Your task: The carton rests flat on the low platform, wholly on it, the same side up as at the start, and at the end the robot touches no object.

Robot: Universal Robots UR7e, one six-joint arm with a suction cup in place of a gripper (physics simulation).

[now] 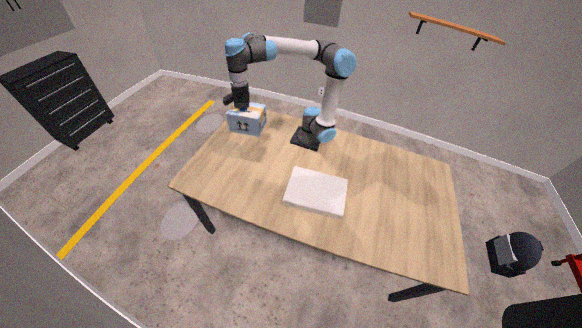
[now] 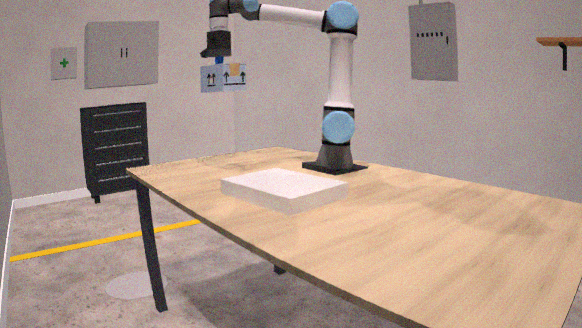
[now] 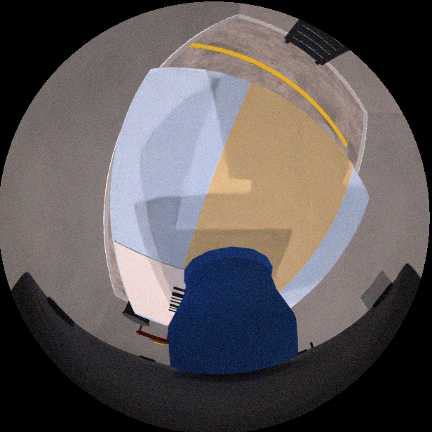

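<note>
The carton is light blue with brown tape across its top, a white label with a barcode and black up arrows on its sides. It hangs upright in the air, arrows pointing up, high above the table's far left part. My suction gripper has its blue cup on the carton's top face and holds it. The low platform is a flat white block on the table, well apart from the carton, nearer the front. The carton's underside is hidden.
The wooden table carries the platform and the arm's dark base, which stands behind the platform. A black drawer cabinet stands on the floor beyond the left side.
</note>
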